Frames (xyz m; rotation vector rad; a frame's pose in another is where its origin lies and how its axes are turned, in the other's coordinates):
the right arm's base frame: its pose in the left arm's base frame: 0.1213 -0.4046 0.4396 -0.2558 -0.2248 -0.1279
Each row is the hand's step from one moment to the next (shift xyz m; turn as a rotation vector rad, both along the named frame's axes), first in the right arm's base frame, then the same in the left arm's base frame.
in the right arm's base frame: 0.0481 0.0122 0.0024 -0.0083 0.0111 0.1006
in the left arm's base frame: 0.0479 0.0077 0.0107 -0.0268 0.0381 0.0903
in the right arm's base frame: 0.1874 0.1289 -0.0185 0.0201 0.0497 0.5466
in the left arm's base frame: 0.2048 0.1007 -0.0036 -0.0843 0.1903 0.5083
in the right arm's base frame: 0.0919 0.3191 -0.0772 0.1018 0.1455 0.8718
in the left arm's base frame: 0.1536 0.2769 -0.1264 -0.0568 0.3603 0.8115
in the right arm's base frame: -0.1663 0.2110 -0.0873 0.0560 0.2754 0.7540
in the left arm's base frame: -0.1106 0.1955 -0.1713 -0.0572 0.4582 0.6590
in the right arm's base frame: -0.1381 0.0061 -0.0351 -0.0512 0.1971 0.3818
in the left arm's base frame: -0.1254 0.0099 -0.0671 -0.0970 0.2950 0.3013
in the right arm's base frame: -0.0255 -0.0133 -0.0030 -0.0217 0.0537 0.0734
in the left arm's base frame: -0.0261 -0.0111 -0.0057 -0.0277 0.0730 0.0514
